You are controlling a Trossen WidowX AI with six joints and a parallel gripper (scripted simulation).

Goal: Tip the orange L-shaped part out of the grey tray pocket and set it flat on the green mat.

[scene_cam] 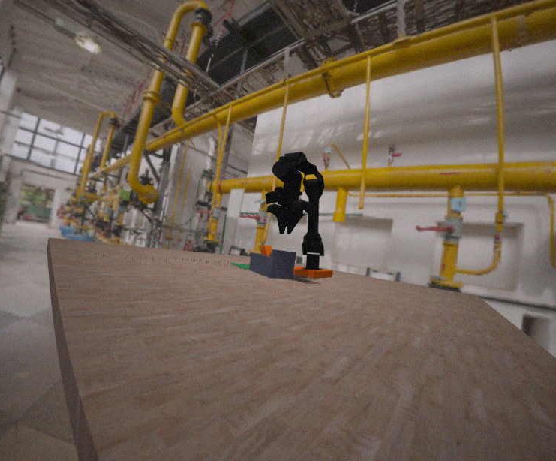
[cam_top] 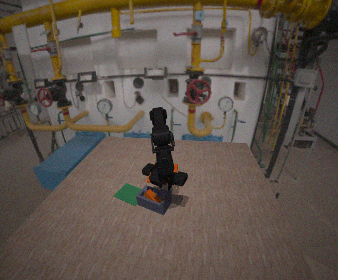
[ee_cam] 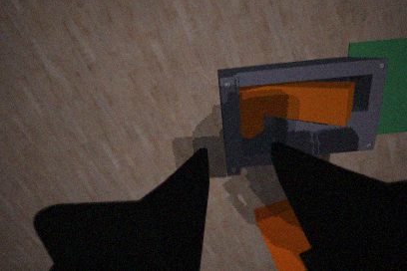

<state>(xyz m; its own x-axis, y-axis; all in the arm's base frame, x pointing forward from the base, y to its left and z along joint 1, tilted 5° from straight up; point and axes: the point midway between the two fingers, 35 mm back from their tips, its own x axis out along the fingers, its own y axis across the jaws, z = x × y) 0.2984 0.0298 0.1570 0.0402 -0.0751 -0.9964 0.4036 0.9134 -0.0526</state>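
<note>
Now: the orange L-shaped part 3 cm behind my gripper tip, 4 cm to the right of it and 10 cm below it. The rest, counted from my gripper tip: green mat 10 cm behind, 20 cm to the right, 16 cm below.
</note>
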